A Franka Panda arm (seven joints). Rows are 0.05 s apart.
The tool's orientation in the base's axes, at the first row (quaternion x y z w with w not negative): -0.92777, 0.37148, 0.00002, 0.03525
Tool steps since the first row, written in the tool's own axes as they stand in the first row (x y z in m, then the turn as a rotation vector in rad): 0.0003, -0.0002, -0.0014, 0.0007, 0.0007, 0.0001; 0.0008, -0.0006, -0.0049, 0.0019, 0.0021, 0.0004; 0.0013, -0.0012, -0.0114, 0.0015, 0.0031, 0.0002; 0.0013, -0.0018, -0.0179, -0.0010, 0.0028, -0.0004; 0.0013, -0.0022, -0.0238, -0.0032, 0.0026, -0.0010; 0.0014, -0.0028, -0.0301, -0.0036, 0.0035, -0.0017
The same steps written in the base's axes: 0.0003, -0.0002, 0.0014, 0.0000, -0.0010, -0.0002; 0.0009, -0.0004, 0.0049, -0.0001, -0.0028, -0.0006; 0.0015, -0.0008, 0.0114, -0.0010, -0.0033, -0.0004; 0.0017, -0.0008, 0.0179, -0.0027, -0.0014, 0.0002; 0.0018, -0.0009, 0.0239, -0.0041, 0.0003, 0.0009; 0.0022, -0.0009, 0.0302, -0.0051, -0.0002, 0.0016
